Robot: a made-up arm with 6 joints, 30 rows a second.
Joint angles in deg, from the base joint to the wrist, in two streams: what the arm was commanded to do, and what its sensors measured. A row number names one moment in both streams.
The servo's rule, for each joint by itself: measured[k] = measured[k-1] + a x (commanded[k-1-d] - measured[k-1]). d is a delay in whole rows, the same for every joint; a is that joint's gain. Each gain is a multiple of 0.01, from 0.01 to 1. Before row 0 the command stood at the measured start. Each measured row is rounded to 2 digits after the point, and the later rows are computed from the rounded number. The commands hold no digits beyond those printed.
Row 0, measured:
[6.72 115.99 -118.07 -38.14 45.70 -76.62]
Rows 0 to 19, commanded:
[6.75 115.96 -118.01 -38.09 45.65 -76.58]
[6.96 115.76 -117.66 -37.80 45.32 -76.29]
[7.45 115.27 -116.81 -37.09 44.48 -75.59]
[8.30 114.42 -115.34 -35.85 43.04 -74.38]
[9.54 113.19 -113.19 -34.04 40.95 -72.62]
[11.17 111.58 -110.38 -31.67 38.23 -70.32]
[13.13 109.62 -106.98 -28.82 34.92 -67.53]
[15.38 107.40 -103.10 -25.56 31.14 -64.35]
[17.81 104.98 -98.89 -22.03 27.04 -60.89]
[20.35 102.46 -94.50 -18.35 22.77 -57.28]
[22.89 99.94 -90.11 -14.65 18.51 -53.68]
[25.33 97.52 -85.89 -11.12 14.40 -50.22]
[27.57 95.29 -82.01 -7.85 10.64 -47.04]
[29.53 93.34 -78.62 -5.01 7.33 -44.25]
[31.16 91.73 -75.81 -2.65 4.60 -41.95]
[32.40 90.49 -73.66 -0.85 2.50 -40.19]
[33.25 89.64 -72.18 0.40 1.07 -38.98]
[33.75 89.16 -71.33 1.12 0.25 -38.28]
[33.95 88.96 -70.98 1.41 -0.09 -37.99]
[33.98 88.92 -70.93 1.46 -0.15 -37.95]
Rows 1 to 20, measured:
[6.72 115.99 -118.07 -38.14 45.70 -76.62]
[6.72 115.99 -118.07 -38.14 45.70 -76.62]
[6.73 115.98 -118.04 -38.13 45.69 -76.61]
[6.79 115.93 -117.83 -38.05 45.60 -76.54]
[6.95 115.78 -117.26 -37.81 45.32 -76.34]
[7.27 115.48 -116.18 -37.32 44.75 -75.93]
[7.81 114.98 -114.51 -36.50 43.80 -75.23]
[8.62 114.23 -112.20 -35.29 42.41 -74.20]
[9.70 113.22 -109.28 -33.67 40.54 -72.80]
[11.06 111.94 -105.82 -31.64 38.19 -71.03]
[12.68 110.41 -101.94 -29.24 35.40 -68.90]
[14.52 108.66 -97.77 -26.52 32.24 -66.46]
[16.53 106.74 -93.48 -23.55 28.81 -63.78]
[18.64 104.71 -89.23 -20.44 25.21 -60.93]
[20.78 102.64 -85.19 -17.29 21.57 -58.01]
[22.88 100.59 -81.51 -14.22 18.01 -55.12]
[24.87 98.64 -78.32 -11.33 14.66 -52.35]
[26.68 96.85 -75.71 -8.71 11.62 -49.80]
[28.26 95.26 -73.73 -6.43 8.98 -47.53]
[29.58 93.92 -72.39 -4.54 6.80 -45.59]
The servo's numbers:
d 2
a 0.24 0.22 0.56 0.25 0.25 0.21

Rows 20 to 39, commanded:
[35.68 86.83 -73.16 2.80 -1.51 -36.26]
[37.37 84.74 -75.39 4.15 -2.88 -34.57]
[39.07 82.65 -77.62 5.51 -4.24 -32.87]
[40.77 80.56 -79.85 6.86 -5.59 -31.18]
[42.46 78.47 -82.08 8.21 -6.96 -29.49]
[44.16 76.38 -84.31 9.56 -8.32 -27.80]
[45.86 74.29 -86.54 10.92 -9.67 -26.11]
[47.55 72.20 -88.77 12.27 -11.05 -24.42]
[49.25 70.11 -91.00 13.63 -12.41 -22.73]
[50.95 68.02 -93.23 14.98 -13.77 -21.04]
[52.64 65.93 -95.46 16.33 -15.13 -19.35]
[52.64 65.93 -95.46 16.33 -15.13 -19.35]
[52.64 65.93 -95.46 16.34 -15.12 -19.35]
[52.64 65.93 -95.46 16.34 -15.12 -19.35]
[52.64 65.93 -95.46 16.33 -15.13 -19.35]
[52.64 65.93 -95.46 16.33 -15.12 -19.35]
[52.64 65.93 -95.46 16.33 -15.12 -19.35]
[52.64 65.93 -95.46 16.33 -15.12 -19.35]
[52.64 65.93 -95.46 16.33 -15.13 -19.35]
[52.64 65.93 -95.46 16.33 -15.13 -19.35]
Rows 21 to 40, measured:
[30.63 92.83 -71.60 -3.05 5.08 -43.99]
[31.43 91.97 -71.22 -1.92 3.77 -42.72]
[32.45 90.84 -72.31 -0.74 2.45 -41.36]
[33.63 89.50 -74.03 0.48 1.12 -39.93]
[34.94 87.99 -76.04 1.74 -0.22 -38.45]
[36.34 86.36 -78.17 3.02 -1.56 -36.92]
[37.81 84.62 -80.36 4.32 -2.91 -35.36]
[39.33 82.81 -82.57 5.63 -4.26 -33.77]
[40.90 80.94 -84.79 6.95 -5.61 -32.16]
[42.50 79.02 -87.02 8.28 -6.97 -30.53]
[44.12 77.06 -89.25 9.62 -8.33 -28.89]
[45.76 75.07 -91.48 10.96 -9.69 -27.24]
[47.41 73.06 -93.71 12.30 -11.05 -25.58]
[48.67 71.49 -94.69 13.31 -12.07 -24.27]
[49.62 70.27 -95.12 14.07 -12.83 -23.24]
[50.34 69.32 -95.31 14.64 -13.40 -22.42]
[50.89 68.57 -95.39 15.06 -13.83 -21.78]
[51.31 67.99 -95.43 15.38 -14.15 -21.27]
[51.63 67.54 -95.45 15.62 -14.39 -20.87]
[51.87 67.19 -95.46 15.80 -14.57 -20.55]

